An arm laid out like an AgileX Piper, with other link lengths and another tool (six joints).
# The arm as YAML. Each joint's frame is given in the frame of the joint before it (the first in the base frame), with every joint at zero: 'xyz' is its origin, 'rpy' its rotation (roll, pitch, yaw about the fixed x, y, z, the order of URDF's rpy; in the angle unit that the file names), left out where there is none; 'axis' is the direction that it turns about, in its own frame. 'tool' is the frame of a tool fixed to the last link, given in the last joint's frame.
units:
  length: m
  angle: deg
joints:
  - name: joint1
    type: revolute
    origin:
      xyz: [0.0, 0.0, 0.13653]
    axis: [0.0, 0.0, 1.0]
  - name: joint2
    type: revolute
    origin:
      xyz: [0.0, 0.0, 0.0]
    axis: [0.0, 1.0, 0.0]
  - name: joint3
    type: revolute
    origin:
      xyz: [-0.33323, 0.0, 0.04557]
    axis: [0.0, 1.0, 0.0]
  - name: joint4
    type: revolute
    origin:
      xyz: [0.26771, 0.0, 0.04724]
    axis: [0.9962, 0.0, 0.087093]
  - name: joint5
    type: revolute
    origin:
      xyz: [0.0, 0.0, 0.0]
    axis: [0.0, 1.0, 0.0]
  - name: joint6
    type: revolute
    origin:
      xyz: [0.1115, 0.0, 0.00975]
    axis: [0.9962, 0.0, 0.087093]
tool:
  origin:
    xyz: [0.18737, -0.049, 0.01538]
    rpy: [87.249, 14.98, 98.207]
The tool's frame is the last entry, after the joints.
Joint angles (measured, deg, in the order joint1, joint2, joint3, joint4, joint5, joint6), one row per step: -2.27 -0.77 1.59 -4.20 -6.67 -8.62; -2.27 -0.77 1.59 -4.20 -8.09 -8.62; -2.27 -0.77 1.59 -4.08 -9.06 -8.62; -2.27 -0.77 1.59 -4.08 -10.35 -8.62; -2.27 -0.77 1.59 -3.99 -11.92 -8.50; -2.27 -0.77 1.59 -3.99 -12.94 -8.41; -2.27 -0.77 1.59 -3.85 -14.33 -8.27; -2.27 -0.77 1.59 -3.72 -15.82 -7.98; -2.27 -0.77 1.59 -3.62 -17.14 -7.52; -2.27 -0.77 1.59 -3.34 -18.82 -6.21; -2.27 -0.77 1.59 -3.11 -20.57 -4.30; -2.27 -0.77 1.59 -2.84 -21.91 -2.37; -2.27 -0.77 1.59 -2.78 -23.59 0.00
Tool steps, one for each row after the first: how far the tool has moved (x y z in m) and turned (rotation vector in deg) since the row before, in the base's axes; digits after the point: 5 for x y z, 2 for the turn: -0.00162 0.00060 0.00723 -0.06 -1.41 0.10; -0.00121 0.00030 0.00482 0.08 -0.97 0.08; -0.00174 0.00054 0.00650 -0.06 -1.29 0.09; -0.00228 0.00053 0.00770 0.14 -1.57 0.15; -0.00159 0.00041 0.00500 0.04 -1.02 0.10; -0.00231 0.00035 0.00665 0.21 -1.39 0.15; -0.00262 0.00036 0.00697 0.34 -1.50 0.20; -0.00241 0.00029 0.00597 0.47 -1.33 0.25; -0.00302 -0.00004 0.00684 1.42 -1.71 0.62; -0.00314 -0.00002 0.00667 1.90 -1.79 0.89; -0.00234 -0.00024 0.00462 1.95 -1.38 0.92; -0.00305 0.00030 0.00598 2.10 -1.72 1.16
